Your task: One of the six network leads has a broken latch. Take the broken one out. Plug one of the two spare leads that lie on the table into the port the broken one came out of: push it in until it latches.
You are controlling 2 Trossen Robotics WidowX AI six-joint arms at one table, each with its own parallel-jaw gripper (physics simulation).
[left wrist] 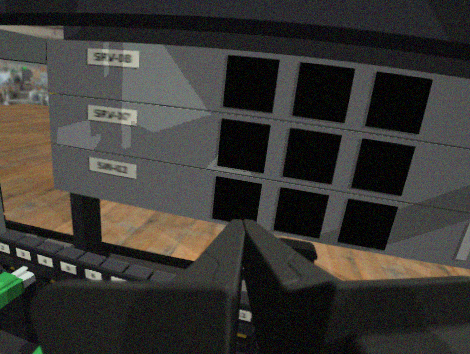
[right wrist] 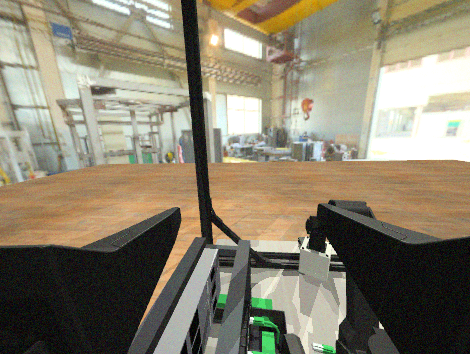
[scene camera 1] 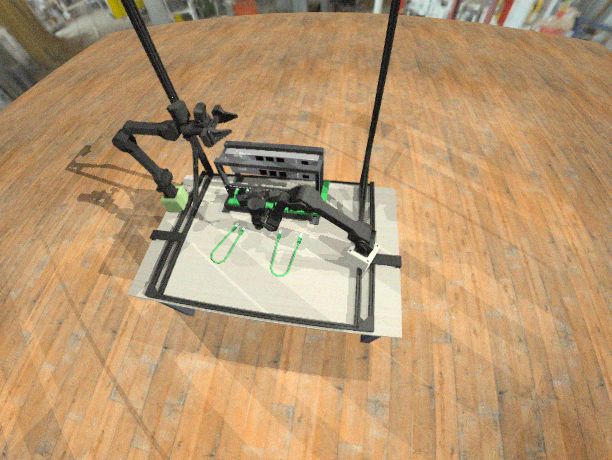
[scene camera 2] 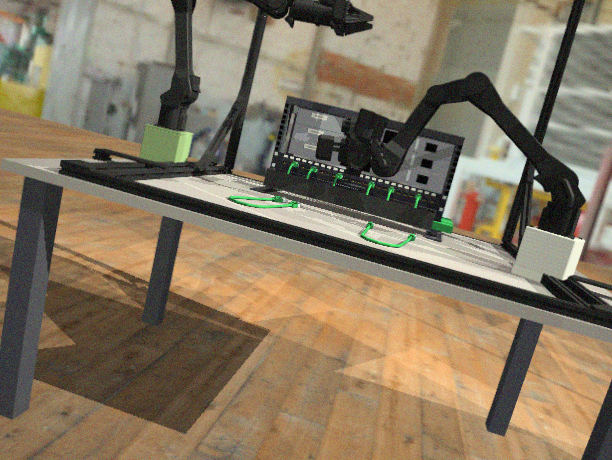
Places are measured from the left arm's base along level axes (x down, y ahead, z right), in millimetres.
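Where they show: left gripper, fingertip midpoint: (left wrist: 241, 229) (scene camera 1: 259, 184); right gripper, fingertip midpoint: (right wrist: 248, 211) (scene camera 1: 234, 123) (scene camera 2: 373, 22); left arm's base, origin of the base link: (right wrist: 316, 245) (scene camera 1: 364, 248) (scene camera 2: 556, 233); right arm's base, origin of the base link: (scene camera 1: 171, 193) (scene camera 2: 169, 128).
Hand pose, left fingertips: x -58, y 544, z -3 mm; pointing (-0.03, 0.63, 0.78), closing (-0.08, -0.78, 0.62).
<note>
Each offset is from my left fingertips to the top centre of the thing. "pt": to the spot under its first point.
Six green leads, including the leftmost @[pt dx +78, dy +118, dz -74 mm] (scene camera 2: 293, 167) and rightmost @[pt dx +79, dy -201, dz +42 mm] (scene camera 2: 418, 200), hang from the patch panel (left wrist: 68, 268) in scene camera 2. I cannot tell which latch is broken. A green plug with a pale end @[pt dx +71, dy +120, dz -56 mm] (left wrist: 10, 289) shows at the left wrist view's lower left. One spare lead (scene camera 1: 215, 261) (scene camera 2: 297, 205) lies left on the table, the other @[pt dx +155, dy -304, dz -257 mm] (scene camera 1: 281, 275) (scene camera 2: 387, 244) farther right. My left gripper (left wrist: 241, 229) is shut and empty, above the panel; its fingers are hidden in both scene views. My right gripper (scene camera 1: 233, 124) (scene camera 2: 371, 22) (right wrist: 248, 211) is open, high at the rack's upper left.
The rack @[dx -102, dy -9, dz +53 mm] (scene camera 1: 275, 146) (scene camera 2: 325, 107) (left wrist: 250, 30) stands at the table's back, with grey labelled units @[dx -81, dy +25, dz +129 mm] (left wrist: 150, 117) above the panel. A black frame rail (scene camera 1: 265, 316) runs along the table's front. A dark upright post @[pt dx -339, dy -348, dz +364 mm] (scene camera 1: 377, 100) (right wrist: 196, 115) rises at the right in scene camera 1.
</note>
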